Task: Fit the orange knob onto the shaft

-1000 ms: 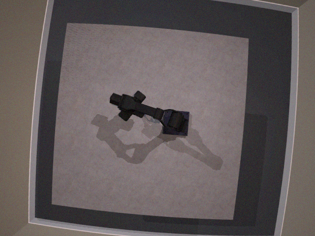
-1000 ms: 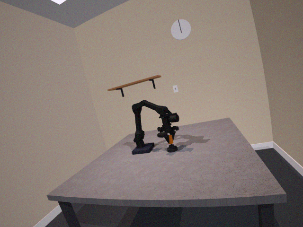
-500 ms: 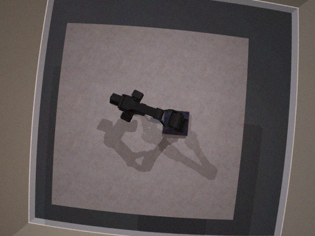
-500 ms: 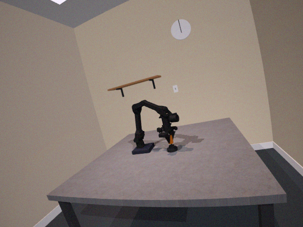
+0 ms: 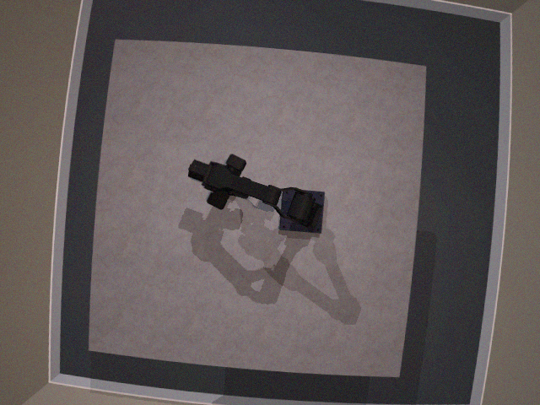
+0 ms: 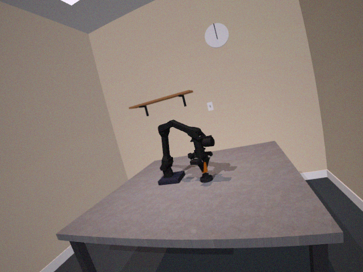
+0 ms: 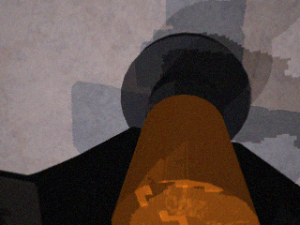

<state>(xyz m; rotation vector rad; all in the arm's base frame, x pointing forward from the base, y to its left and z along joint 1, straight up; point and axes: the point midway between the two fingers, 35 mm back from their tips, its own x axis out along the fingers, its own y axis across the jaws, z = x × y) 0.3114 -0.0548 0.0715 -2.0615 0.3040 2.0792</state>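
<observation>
The orange knob lies 20 mm above my gripper tip. From my gripper tip the other things lie so: round dark pedestal: 40 mm below.
</observation>
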